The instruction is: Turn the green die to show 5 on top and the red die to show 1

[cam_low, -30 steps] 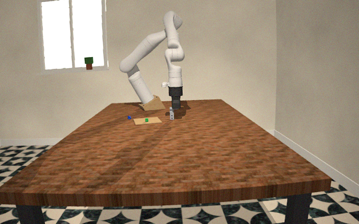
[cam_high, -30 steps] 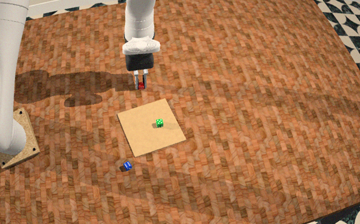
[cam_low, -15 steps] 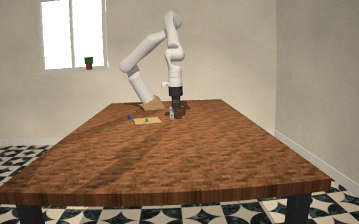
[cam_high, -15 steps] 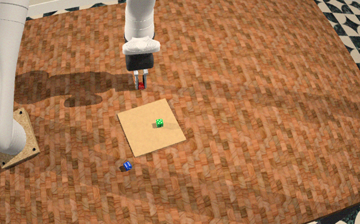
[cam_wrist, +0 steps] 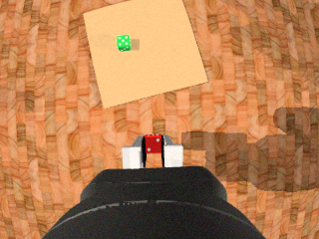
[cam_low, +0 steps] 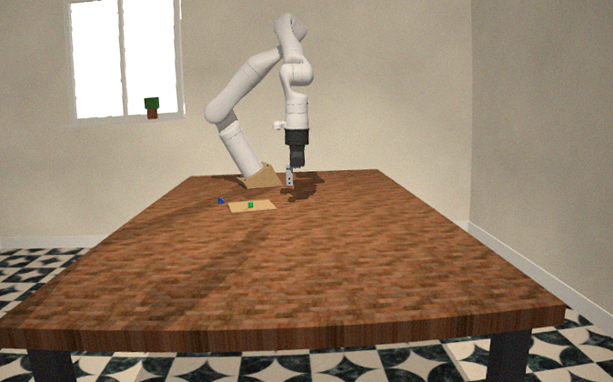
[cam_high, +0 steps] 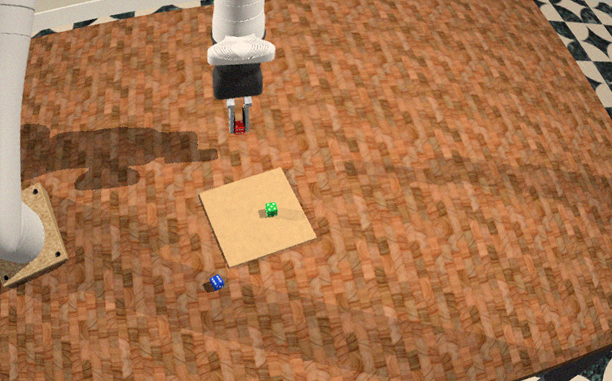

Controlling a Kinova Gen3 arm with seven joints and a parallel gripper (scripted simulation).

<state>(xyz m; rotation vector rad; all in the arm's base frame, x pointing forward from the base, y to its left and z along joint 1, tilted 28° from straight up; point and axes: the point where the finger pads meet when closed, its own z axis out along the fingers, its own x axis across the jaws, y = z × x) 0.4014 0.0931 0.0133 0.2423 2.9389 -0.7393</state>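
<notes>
The tan mat lies 10 mm behind my hand, 130 mm to the right of it and 80 mm below it. From my hand the other things lie so: green die: 10 mm ahead, 130 mm to the right, 70 mm below; then red die: 10 mm below; then blue die: 110 mm behind, 220 mm to the right, 70 mm below.
</notes>
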